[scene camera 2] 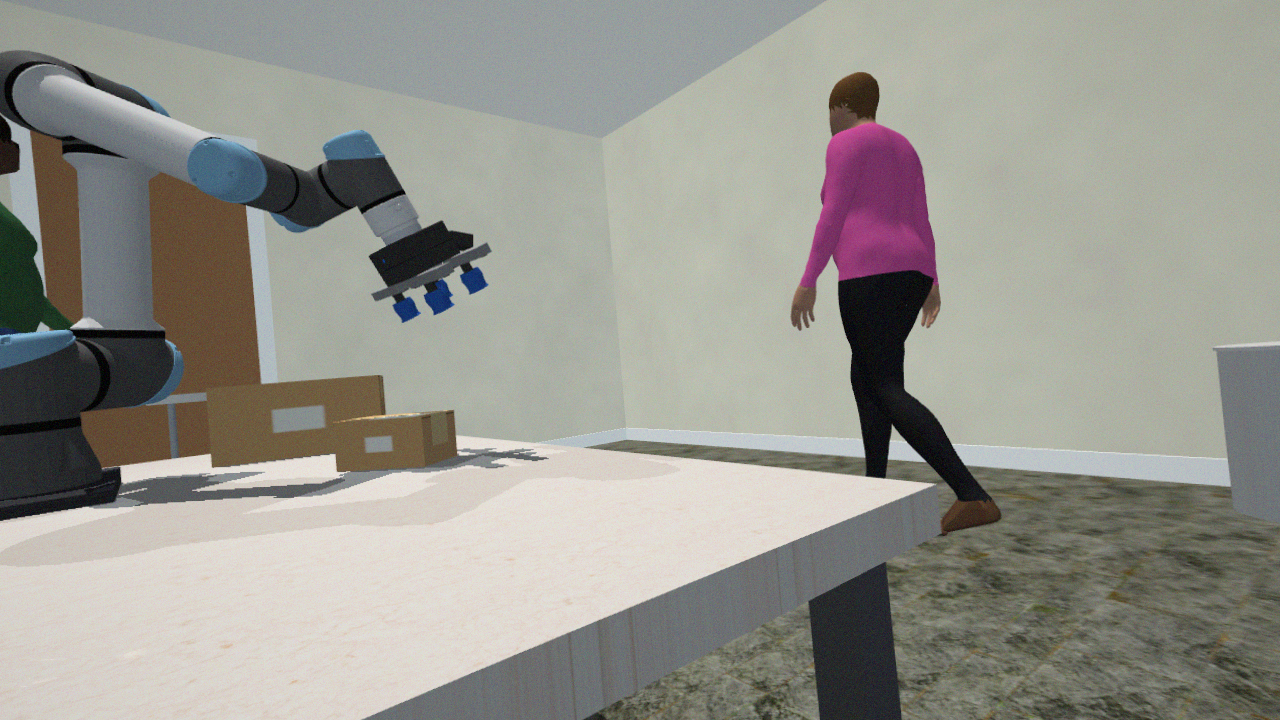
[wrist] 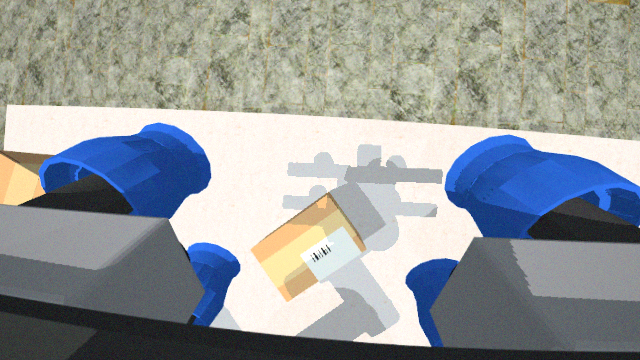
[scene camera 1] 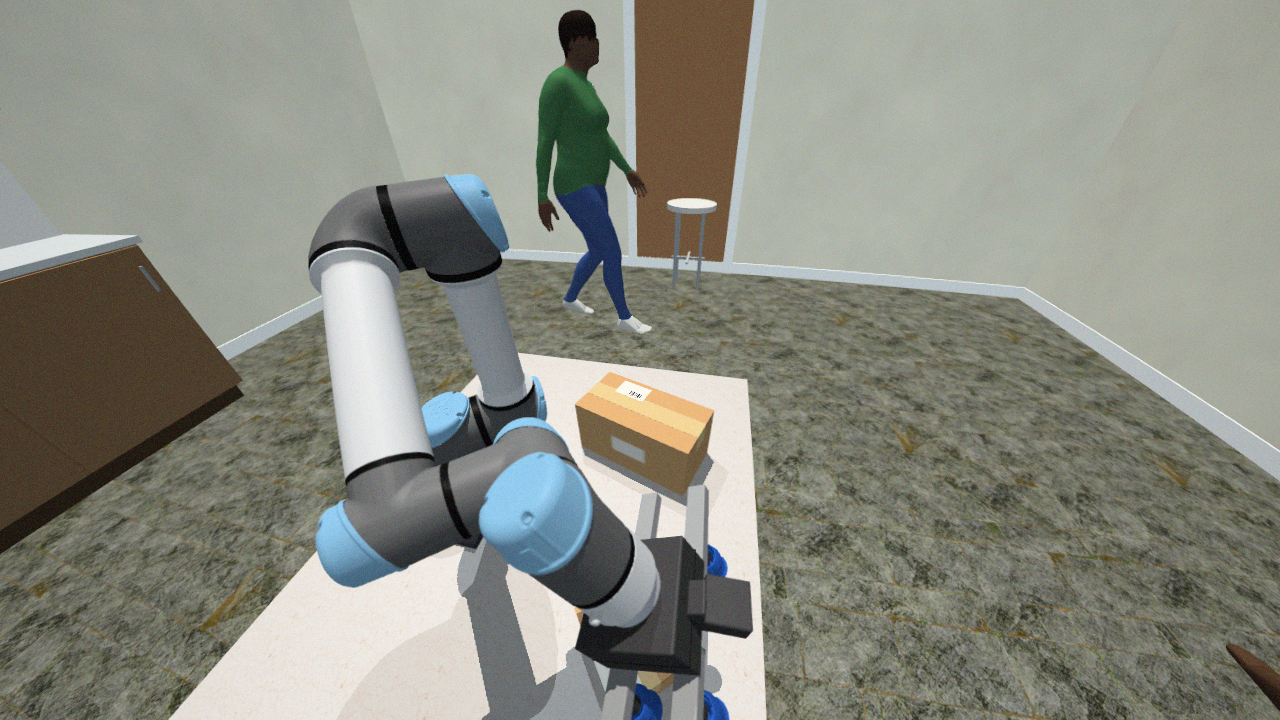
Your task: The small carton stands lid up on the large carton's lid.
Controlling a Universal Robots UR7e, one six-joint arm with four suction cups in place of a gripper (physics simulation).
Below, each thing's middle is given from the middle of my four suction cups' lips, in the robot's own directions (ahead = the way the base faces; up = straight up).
I see the small carton (scene camera 2: 408, 440) 230 mm below my suction cup, 80 mm behind it and 30 mm to the left of it. Round my suction cup: large carton (scene camera 2: 250, 423): 470 mm to the left, 190 mm below, 110 mm behind.
